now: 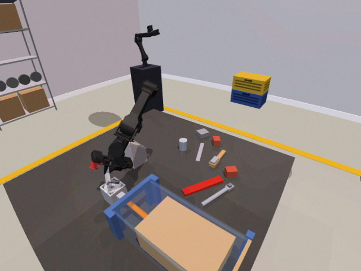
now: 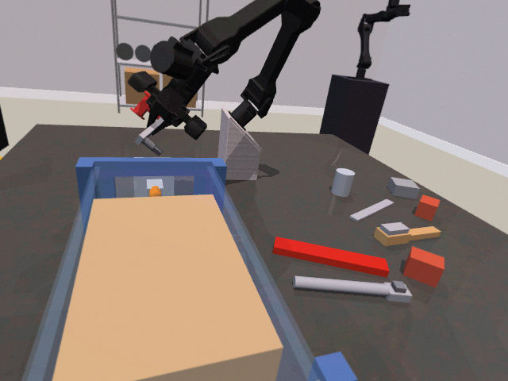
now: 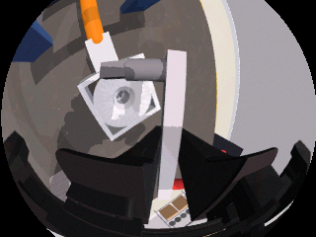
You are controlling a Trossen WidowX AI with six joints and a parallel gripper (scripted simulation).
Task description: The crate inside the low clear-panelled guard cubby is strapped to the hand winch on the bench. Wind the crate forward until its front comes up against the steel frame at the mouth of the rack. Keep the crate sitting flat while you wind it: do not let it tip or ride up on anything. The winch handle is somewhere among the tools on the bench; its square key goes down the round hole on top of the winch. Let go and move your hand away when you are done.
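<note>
My gripper tip is 20 mm below the winch handle and 10 mm past it. Also, from my gripper tip: white winch 130 mm below; then clear-panelled cubby 420 mm ahead, 50 mm to the left, 50 mm below; then red knob 50 mm behind, 40 mm above.
</note>
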